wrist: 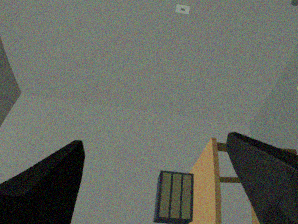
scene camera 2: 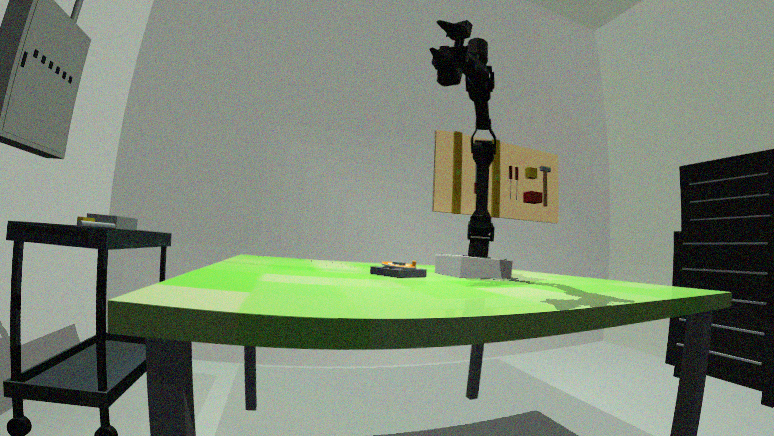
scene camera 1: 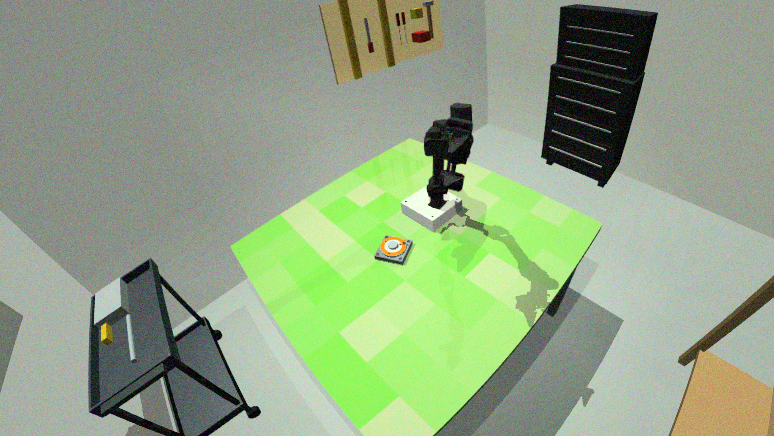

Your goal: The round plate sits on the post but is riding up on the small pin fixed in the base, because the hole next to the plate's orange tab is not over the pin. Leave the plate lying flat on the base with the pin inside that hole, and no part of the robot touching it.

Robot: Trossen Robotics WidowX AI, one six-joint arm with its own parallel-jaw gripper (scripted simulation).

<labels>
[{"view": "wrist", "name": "my gripper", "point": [158, 145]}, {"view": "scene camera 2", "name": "my gripper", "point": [434, 34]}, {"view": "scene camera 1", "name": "my gripper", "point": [447, 169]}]
</labels>
